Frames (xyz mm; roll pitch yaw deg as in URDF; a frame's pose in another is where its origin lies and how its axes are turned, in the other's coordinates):
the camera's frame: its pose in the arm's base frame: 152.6 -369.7 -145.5 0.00 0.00 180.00
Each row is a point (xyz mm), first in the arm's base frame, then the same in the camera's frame.
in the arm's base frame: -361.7 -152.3 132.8
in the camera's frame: 514.3 -217.4 278.3
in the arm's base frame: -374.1 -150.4 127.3
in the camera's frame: 526.7 -219.3 272.8
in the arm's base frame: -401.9 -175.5 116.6
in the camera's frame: 554.5 -194.2 262.1
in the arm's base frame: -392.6 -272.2 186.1
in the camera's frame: 545.2 -97.5 331.6
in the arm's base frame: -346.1 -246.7 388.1
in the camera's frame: 498.7 -123.0 533.6
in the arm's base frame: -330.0 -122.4 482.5
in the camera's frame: 482.6 -247.3 628.0
